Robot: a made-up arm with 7 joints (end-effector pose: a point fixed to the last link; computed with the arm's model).
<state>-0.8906 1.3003 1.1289 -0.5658 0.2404 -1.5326 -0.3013</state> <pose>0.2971 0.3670 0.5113 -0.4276 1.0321 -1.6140</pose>
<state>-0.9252 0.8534 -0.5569 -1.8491 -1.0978 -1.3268 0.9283</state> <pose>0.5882 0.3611 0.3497 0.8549 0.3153 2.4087</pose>
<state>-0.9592 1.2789 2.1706 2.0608 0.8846 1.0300 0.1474</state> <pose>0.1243 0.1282 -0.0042 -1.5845 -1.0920 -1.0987</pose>
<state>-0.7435 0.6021 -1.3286 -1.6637 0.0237 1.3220 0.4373</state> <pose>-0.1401 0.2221 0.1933 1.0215 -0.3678 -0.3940</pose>
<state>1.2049 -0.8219 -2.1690 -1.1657 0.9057 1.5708 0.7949</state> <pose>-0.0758 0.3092 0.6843 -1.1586 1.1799 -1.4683</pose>
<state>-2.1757 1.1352 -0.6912 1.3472 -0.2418 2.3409 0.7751</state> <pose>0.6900 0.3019 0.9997 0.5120 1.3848 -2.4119</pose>
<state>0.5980 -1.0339 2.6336 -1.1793 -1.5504 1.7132 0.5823</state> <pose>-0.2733 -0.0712 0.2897 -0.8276 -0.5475 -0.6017</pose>
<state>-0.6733 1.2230 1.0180 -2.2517 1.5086 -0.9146 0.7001</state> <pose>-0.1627 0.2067 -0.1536 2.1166 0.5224 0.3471</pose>
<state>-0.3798 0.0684 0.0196 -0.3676 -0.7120 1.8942 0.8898</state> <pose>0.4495 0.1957 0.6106 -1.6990 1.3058 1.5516</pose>
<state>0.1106 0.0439 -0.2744 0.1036 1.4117 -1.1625 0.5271</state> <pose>-0.2912 0.2355 0.4102 -1.9416 -0.0017 -0.3811</pose>
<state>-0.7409 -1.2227 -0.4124 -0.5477 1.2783 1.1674 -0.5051</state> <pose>0.2434 -0.0264 0.5119 0.5611 -1.6544 1.1485</pose>
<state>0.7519 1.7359 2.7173 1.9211 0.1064 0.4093 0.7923</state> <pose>-0.5314 0.2373 0.9233 -1.4737 0.5930 -0.0814</pose>
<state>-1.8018 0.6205 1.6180 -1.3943 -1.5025 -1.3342 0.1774</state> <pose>0.1040 0.0303 0.5425 2.3898 1.2149 -0.1345</pose>
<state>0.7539 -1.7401 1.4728 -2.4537 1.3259 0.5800 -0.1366</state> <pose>0.5100 -0.1174 0.6133 -0.5386 -2.1826 1.5550</pose>
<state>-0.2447 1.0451 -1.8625 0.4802 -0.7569 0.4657 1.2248</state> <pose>-0.2625 0.3367 0.1001 -0.0047 -0.8049 -2.4511</pose>
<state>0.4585 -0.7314 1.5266 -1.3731 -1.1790 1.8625 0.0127</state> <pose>-0.0212 0.2060 0.5955 -1.1198 1.4310 -0.1818</pose>
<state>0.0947 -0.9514 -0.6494 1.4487 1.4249 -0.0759 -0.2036</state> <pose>-0.0911 -0.0194 0.6194 -2.1290 0.4131 0.2571</pose>
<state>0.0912 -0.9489 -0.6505 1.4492 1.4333 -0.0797 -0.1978</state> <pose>-0.0932 -0.0205 0.6183 -2.1242 0.3982 0.2478</pose>
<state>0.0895 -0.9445 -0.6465 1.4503 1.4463 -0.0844 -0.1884</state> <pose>-0.0974 -0.0231 0.6152 -2.1176 0.3722 0.2335</pose>
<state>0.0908 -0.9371 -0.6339 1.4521 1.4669 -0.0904 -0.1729</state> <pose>-0.1053 -0.0283 0.6086 -2.1081 0.3276 0.2108</pose>
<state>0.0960 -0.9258 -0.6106 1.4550 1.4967 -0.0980 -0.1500</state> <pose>-0.1174 -0.0368 0.5974 -2.0937 0.2610 0.1780</pose>
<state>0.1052 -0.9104 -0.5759 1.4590 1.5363 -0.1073 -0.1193</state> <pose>-0.1338 -0.0490 0.5806 -2.0723 0.1716 0.1343</pose>
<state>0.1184 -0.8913 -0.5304 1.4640 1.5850 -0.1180 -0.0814</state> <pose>-0.1538 -0.0649 0.5577 -2.0421 0.0621 0.0803</pose>
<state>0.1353 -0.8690 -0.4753 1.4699 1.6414 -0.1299 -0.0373</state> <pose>-0.1761 -0.0839 0.5287 -2.0013 -0.0632 0.0173</pose>
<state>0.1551 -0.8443 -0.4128 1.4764 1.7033 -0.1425 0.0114</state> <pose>-0.1993 -0.1051 0.4940 -1.9495 -0.1982 -0.0526</pose>
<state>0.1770 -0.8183 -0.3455 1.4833 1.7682 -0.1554 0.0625</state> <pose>-0.2216 -0.1273 0.4545 -1.8875 -0.3363 -0.1265</pose>
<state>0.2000 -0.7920 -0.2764 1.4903 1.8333 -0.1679 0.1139</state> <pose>-0.2417 -0.1490 0.4122 -1.8180 -0.4708 -0.2013</pose>
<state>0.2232 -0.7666 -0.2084 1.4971 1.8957 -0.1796 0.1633</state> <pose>-0.2586 -0.1689 0.3691 -1.7448 -0.5960 -0.2738</pose>
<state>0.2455 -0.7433 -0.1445 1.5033 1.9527 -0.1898 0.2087</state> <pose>-0.2719 -0.1861 0.3279 -1.6728 -0.7076 -0.3408</pose>
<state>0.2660 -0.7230 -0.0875 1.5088 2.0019 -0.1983 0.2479</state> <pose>-0.2816 -0.1999 0.2910 -1.6067 -0.8013 -0.3991</pose>
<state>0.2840 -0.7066 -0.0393 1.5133 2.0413 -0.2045 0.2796</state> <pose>-0.2884 -0.2103 0.2604 -1.5513 -0.8756 -0.4465</pose>
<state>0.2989 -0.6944 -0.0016 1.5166 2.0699 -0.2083 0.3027</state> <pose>-0.2929 -0.2176 0.2374 -1.5099 -0.9293 -0.4813</pose>
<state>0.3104 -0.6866 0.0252 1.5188 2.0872 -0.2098 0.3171</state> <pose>-0.2960 -0.2221 0.2224 -1.4838 -0.9629 -0.5032</pose>
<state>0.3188 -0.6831 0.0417 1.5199 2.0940 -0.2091 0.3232</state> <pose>-0.2979 -0.2244 0.2151 -1.4731 -0.9783 -0.5128</pose>
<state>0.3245 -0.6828 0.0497 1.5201 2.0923 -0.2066 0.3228</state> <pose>-0.2993 -0.2250 0.2140 -1.4749 -0.9792 -0.5125</pose>
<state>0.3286 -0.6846 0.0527 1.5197 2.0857 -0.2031 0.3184</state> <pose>-0.3002 -0.2247 0.2165 -1.4842 -0.9716 -0.5064</pose>
